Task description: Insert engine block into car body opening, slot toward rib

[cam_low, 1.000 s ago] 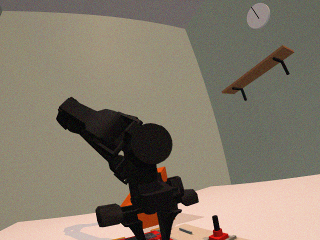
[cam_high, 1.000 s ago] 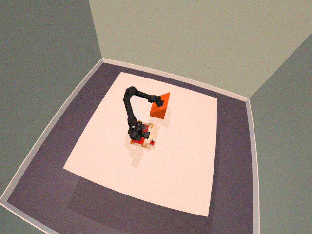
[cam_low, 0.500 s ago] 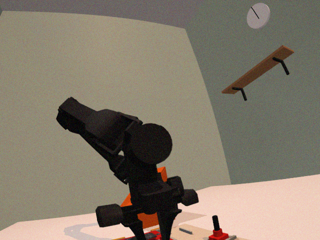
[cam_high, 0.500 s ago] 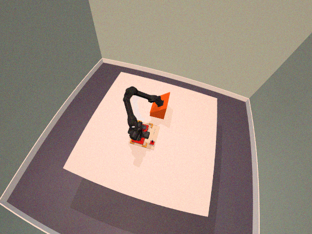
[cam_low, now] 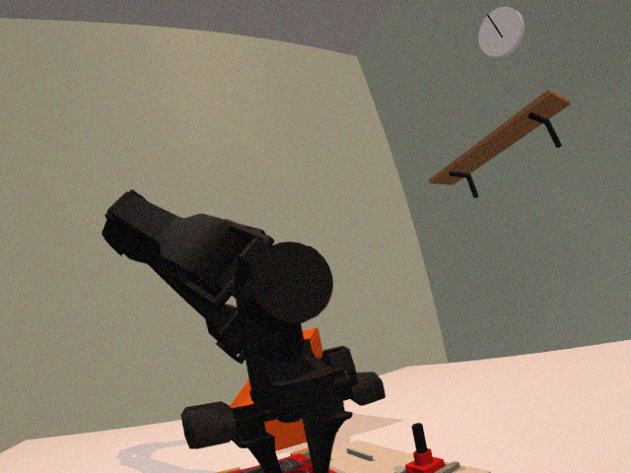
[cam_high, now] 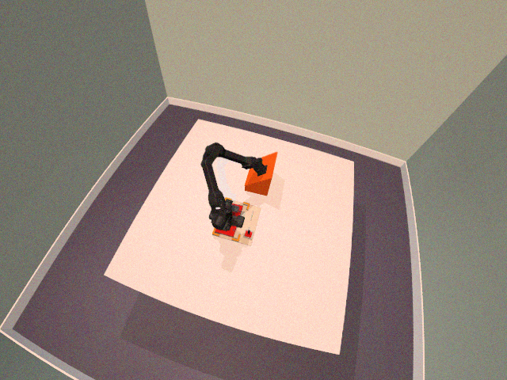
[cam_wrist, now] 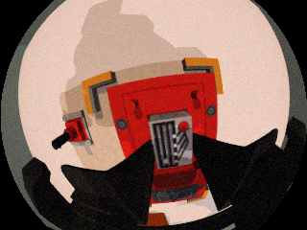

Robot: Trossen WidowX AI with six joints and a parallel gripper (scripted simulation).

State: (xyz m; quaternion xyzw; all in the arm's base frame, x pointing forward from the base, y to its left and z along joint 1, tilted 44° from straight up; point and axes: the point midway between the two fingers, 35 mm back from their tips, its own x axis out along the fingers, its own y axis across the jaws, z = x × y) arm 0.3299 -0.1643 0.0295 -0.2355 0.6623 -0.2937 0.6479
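My gripper tip is 10 mm above the grey engine block.
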